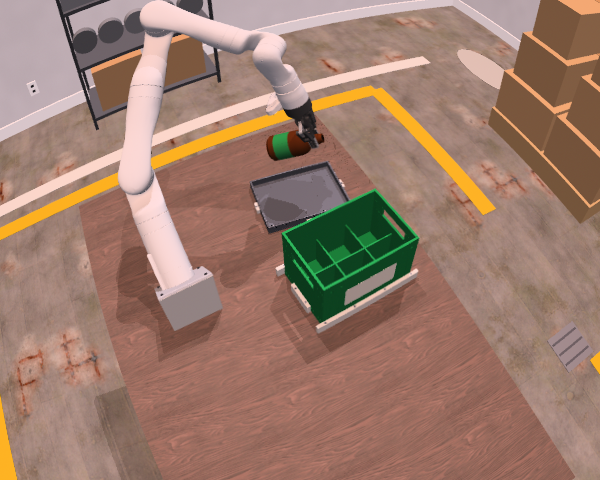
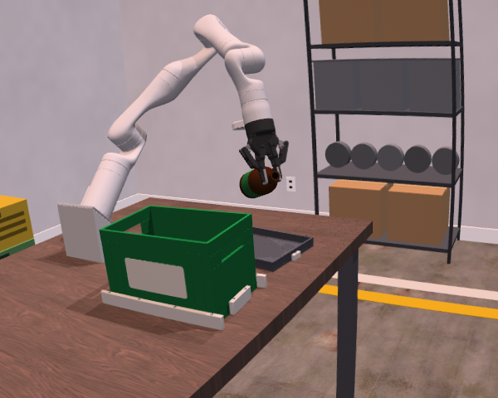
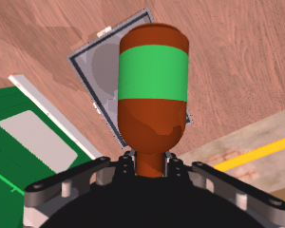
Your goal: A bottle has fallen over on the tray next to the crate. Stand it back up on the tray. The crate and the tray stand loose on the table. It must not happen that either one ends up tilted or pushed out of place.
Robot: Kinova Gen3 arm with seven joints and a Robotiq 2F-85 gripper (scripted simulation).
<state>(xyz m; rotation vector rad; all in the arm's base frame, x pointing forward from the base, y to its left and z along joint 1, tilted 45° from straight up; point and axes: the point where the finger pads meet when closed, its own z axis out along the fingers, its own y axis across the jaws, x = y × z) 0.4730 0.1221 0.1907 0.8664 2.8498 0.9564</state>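
The bottle is 4 cm behind my hand, 2 cm to the left of it and 2 cm below it. Round my hand: green crate 5 cm behind, 32 cm to the right, 12 cm below; dark grey tray 5 cm behind, 2 cm to the right, 19 cm below.
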